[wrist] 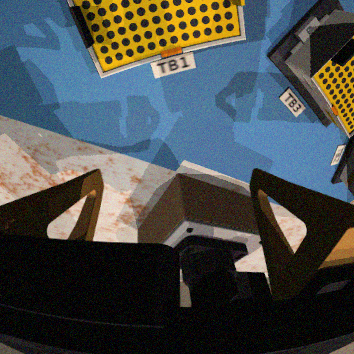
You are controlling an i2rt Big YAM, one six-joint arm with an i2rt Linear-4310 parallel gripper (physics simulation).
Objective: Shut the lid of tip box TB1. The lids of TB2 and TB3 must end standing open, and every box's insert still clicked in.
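Where they show: gripper, between the fingertips: (176, 176); arm's base, origin of its link: (205, 251).
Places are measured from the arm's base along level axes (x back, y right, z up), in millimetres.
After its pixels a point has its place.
Tip box TB1 (173, 65) {x -211, y -166, z -85 mm}, named by its front label, shows in part at the top of the wrist view. Its yellow perforated insert (159, 26) {x -244, y -201, z -30 mm} is uncovered and lies within the pale rim, with an orange tab near the label. Its lid does not show. TB3's label (292, 102) {x -249, y -5, z -85 mm} is at the right, beside a box with a yellow insert (342, 80) {x -304, y -21, z -29 mm} and dark and grey parts around it. A partly cut-off label (338, 155) {x -232, y 169, z -85 mm} at the right edge is hard to read. My gripper (176, 176) {x -182, y -163, z 57 mm} is open and empty, with TB1 beyond its fingertips in the view.
A blue mat (200, 135) {x -145, y -88, z -87 mm} lies under the boxes, with a speckled pale surface (112, 172) {x -30, y -174, z -90 mm} in front. A brown block (215, 200) {x -71, y -17, z -52 mm} with a light plate and black parts shows between the fingers. A dark piece (343, 169) {x -219, y 207, z -77 mm} is at the right edge.
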